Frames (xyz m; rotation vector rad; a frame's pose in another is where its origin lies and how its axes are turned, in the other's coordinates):
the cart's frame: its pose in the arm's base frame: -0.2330 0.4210 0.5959 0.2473 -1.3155 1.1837
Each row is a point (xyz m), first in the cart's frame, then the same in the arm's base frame.
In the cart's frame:
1: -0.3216 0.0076 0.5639
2: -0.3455 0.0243 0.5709
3: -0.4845 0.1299 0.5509
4: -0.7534 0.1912 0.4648
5: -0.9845 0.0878 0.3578
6: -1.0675 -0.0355 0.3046
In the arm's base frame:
1: -0.5201 -0.1541 0.5050
2: -0.5327 -0.1643 0.4797
3: -0.5753 -0.1756 0.3097
4: -0.5189 -0.2265 0.0309
5: -0.3300 -0.3155 -0.1478
6: -0.1867 -0.3750 -0.1773

